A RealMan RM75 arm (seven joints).
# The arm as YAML. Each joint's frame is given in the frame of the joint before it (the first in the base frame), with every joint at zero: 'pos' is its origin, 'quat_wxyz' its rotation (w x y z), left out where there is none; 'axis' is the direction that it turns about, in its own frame. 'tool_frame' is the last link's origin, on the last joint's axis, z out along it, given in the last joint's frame.
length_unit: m
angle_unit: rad
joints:
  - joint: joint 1
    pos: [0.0, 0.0, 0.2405]
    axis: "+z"
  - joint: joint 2
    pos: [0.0, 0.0, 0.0]
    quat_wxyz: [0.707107, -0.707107, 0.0, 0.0]
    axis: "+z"
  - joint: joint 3
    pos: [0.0, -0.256, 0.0]
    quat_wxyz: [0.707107, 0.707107, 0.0, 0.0]
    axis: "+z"
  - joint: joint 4
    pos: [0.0, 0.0, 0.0]
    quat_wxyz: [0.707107, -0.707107, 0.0, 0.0]
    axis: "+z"
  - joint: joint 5
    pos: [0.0, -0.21, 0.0]
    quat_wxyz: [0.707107, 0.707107, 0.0, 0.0]
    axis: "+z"
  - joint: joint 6
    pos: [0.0, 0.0, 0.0]
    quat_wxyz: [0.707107, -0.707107, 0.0, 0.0]
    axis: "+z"
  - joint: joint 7
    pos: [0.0, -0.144, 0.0]
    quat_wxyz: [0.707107, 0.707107, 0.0, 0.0]
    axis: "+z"
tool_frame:
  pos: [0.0, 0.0, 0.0]
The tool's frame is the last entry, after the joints.
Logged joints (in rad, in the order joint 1, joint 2, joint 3, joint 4, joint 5, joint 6, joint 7), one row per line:
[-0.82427 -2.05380 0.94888 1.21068 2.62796 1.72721 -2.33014]
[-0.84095 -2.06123 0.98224 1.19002 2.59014 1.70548 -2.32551]
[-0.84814 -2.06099 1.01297 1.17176 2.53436 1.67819 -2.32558]
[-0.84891 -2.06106 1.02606 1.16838 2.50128 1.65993 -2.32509]
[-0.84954 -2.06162 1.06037 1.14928 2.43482 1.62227 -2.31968]
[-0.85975 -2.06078 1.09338 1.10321 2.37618 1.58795 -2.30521]
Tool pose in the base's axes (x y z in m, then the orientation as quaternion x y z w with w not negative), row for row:
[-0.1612 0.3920 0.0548 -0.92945 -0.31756 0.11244 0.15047]
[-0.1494 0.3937 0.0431 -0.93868 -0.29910 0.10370 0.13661]
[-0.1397 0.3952 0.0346 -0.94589 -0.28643 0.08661 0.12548]
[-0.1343 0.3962 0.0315 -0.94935 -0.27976 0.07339 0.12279]
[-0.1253 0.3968 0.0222 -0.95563 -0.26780 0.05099 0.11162]
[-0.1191 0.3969 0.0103 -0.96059 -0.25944 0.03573 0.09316]
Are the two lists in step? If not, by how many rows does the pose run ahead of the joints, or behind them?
They are in step.
